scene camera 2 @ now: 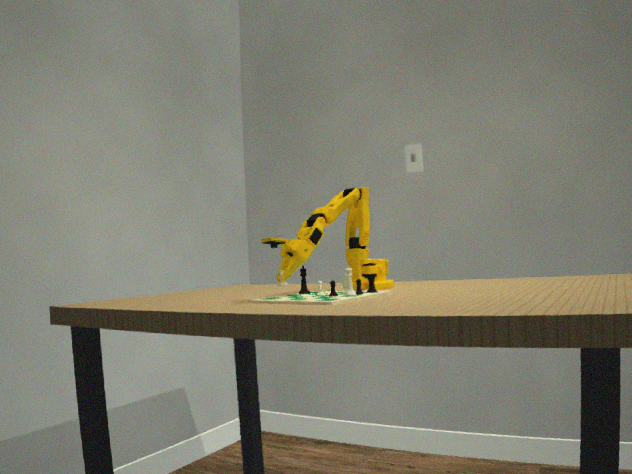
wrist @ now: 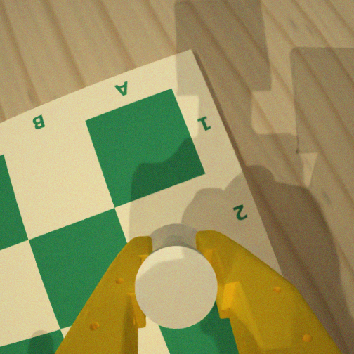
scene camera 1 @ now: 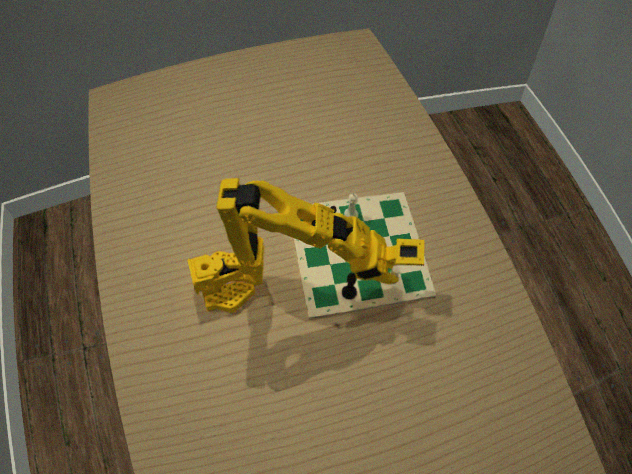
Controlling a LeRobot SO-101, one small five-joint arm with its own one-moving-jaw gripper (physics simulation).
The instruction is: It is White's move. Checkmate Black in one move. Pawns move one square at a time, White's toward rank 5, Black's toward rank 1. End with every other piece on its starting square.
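Places are measured from the arm's base along level axes (x right, y ahead, z up), in centimetres.
Pixels of known places: hand at its tool point: (scene camera 2: pixel 282 279) (scene camera 1: pixel 396 271); arm's base at its link origin: (scene camera 1: pixel 236 280).
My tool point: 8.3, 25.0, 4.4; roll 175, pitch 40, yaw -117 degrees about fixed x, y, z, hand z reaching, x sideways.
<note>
Ahead of a thing's pixels: the offset from my tool point to its top centre, as dx, dy, dz. "pt": to the spot under its first point. Level surfaces: height alone.
My gripper (scene camera 1: pixel 395 275) (scene camera 2: pixel 281 280) (wrist: pixel 174 237) is shut on a white piece with a flat round top, which shows in the wrist view (wrist: pixel 176 287). It holds the piece above the green-and-white board @[-7.6, -3.1, -3.8] (scene camera 1: pixel 309 301) (scene camera 2: pixel 326 301) (wrist: pixel 75 106), near the A-side edge around ranks 2 and 3. The black king @[-0.5, -7.7, +2.5] (scene camera 1: pixel 350 286) (scene camera 2: pixel 304 283) stands upright. A white piece @[-15.0, -2.2, +2.5] (scene camera 1: pixel 352 206) stands near the board's far edge. In scene camera 2, a tall white piece @[pt -15.0, -1.7, -1.3] (scene camera 2: pixel 348 283), a small white pawn @[-7.5, -2.9, -0.7] (scene camera 2: pixel 320 288), two black pawns @[-10.9, -2.4, -0.7] (scene camera 2: pixel 332 289) @[-15.4, -5.5, -0.7] (scene camera 2: pixel 358 287) and a black rook @[-16.4, -9.7, -0.5] (scene camera 2: pixel 371 283) stand upright.
The yellow arm (scene camera 1: pixel 285 219) (scene camera 2: pixel 334 204) reaches over the board and hides several pieces in scene camera 1. Its base (scene camera 1: pixel 224 280) (scene camera 2: pixel 377 275) stands beside the board on the wooden table @[dz -4.4] (scene camera 1: pixel 306 408) (scene camera 2: pixel 484 301). Arm shadows cross the A1 corner.
</note>
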